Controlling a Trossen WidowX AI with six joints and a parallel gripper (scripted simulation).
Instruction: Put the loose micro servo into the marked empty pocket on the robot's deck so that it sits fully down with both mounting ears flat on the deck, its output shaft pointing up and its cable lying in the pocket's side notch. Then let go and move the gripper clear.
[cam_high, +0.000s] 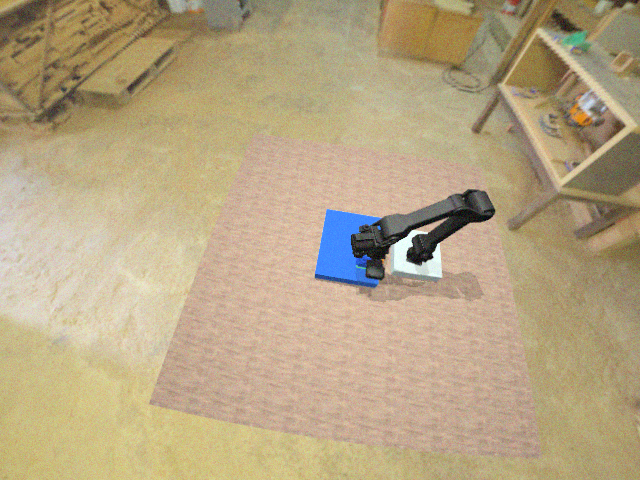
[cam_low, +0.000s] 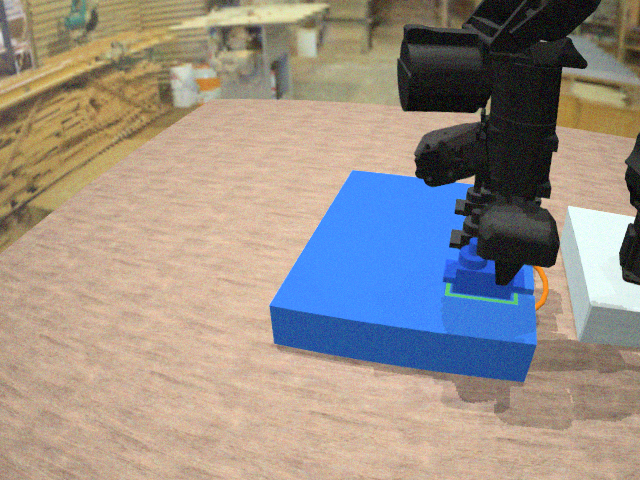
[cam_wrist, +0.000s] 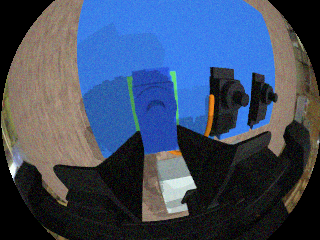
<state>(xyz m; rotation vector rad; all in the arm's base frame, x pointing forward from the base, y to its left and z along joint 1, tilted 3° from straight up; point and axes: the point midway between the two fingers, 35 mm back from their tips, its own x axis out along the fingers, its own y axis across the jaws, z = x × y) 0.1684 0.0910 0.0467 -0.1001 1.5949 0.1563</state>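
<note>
Right now my gripper tip is 13 cm short of the blue deck, 5 cm to the left of it and 4 cm above it.
</note>
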